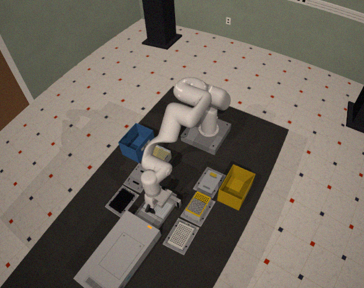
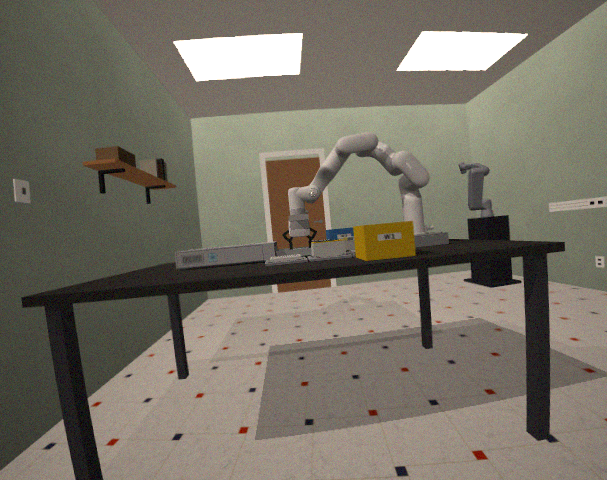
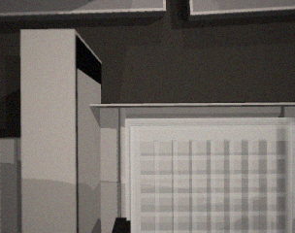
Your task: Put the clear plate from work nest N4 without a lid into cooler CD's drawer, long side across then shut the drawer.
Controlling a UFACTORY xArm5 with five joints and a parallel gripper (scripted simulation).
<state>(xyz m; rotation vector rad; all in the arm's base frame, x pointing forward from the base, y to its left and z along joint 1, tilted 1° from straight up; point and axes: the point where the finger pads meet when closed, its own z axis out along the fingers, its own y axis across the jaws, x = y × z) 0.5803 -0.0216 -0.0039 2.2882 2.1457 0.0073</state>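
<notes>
Right now my hand is 30 mm short of the drawer and 10 mm above it. The rest, counted from my hand: black plate (200 mm to the right, 60 mm ahead, 30 mm below); white plate (180 mm to the left, 80 mm ahead, 30 mm below); clear plate (10 mm below).
</notes>
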